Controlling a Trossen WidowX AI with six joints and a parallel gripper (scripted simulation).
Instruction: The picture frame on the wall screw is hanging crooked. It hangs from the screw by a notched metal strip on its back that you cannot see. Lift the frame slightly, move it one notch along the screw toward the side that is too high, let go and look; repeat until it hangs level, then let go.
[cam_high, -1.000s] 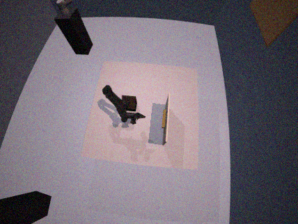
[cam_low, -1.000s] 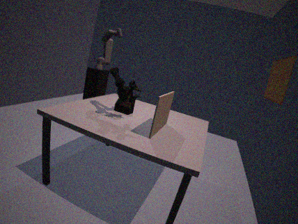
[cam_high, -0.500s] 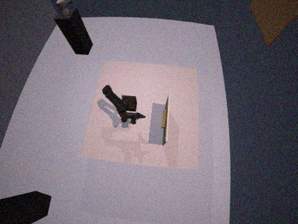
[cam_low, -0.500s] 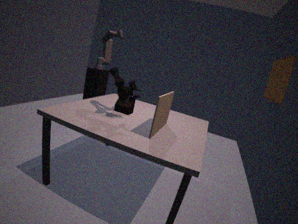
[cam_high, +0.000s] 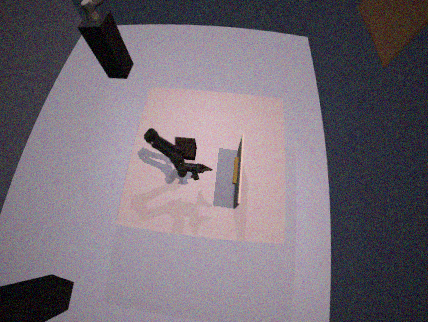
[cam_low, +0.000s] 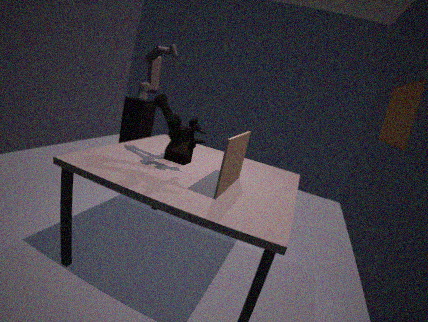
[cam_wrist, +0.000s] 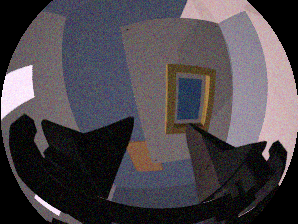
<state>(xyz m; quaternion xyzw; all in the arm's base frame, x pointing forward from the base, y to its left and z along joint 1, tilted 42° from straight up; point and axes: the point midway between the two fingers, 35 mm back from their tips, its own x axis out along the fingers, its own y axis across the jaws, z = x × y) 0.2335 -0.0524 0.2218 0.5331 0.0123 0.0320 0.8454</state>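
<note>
Right now the picture frame is 170 mm ahead of my gripper tip, 40 mm to the left of it and 80 mm below it. Round my gripper tip: upright wall panel: 180 mm ahead, 30 mm to the left, 90 mm below.
</note>
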